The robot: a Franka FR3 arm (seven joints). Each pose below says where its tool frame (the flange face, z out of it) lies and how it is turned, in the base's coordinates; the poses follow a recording.
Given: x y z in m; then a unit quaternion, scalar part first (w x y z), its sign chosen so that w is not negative.
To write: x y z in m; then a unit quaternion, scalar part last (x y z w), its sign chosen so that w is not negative. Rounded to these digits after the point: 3 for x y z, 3 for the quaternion.
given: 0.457 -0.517 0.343 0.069 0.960 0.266 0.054
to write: 0.457 -0.517 0.343 0.960 0.266 0.054 0.069
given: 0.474 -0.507 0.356 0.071 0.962 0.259 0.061
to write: 0.474 -0.507 0.356 0.962 0.259 0.061 0.071
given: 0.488 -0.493 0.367 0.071 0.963 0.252 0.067
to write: 0.488 -0.493 0.367 0.963 0.252 0.067 0.071
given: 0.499 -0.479 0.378 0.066 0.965 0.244 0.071
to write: 0.499 -0.479 0.378 0.965 0.244 0.071 0.066
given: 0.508 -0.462 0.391 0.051 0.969 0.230 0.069
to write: 0.508 -0.462 0.391 0.969 0.230 0.069 0.051
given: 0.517 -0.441 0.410 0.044 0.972 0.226 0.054
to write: 0.517 -0.441 0.410 0.972 0.226 0.054 0.044
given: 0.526 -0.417 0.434 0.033 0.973 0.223 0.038
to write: 0.526 -0.417 0.434 0.973 0.223 0.038 0.033
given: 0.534 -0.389 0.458 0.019 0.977 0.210 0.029
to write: 0.534 -0.389 0.458 0.977 0.210 0.029 0.019
